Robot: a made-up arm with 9 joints. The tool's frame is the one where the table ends.
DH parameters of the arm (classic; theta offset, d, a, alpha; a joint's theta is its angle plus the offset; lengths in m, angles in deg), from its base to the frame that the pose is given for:
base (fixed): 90 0.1 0 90
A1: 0 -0.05 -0.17 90
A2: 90 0.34 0.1 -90
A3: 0 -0.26 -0.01 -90
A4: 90 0.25 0.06 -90
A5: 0 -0.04 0 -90
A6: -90 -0.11 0.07 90
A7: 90 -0.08 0.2 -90
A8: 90 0.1 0.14 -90
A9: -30.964 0 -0.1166 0
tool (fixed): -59.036 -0.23 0 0
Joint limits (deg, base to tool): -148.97..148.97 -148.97..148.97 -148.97..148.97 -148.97..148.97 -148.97..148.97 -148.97..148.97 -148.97..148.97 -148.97..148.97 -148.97..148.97
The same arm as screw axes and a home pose.
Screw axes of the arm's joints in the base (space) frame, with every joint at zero. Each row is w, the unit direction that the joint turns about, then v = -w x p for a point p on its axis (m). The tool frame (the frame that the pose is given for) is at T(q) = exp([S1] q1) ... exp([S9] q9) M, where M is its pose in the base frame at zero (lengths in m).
S1: w 1 0 0 v 0.0000 0.1000 0.0000
S2: w 0 0 -1 v 0.1700 -0.0500 0.0000
S3: w 0 -1 0 v -0.2400 0.0000 -0.0500
S4: w 0 0 1 v 0.0900 -0.0400 0.0000
S5: w -1 0 0 v 0.0000 -0.0100 0.1500
S6: w 0 0 -1 v -0.1500 0.0800 0.0000
S7: w 0 -1 0 v 0.1200 0.0000 -0.0100
S8: w 1 0 0 v 0.0000 -0.0800 -0.2300
S9: w 0 0 1 v 0.3700 -0.1100 0.0000
M: xyz 0.0500 0.2700 -0.3100 (m) quaternion w x y z 1 0 0 0
Joint limits (rad, base to tool): -2.6000..2.6000 -2.6000..2.6000 -2.6000..2.6000 -2.6000..2.6000 -2.6000..2.6000 -2.6000..2.6000 -2.6000..2.6000 -2.6000..2.6000 -2.6000..2.6000

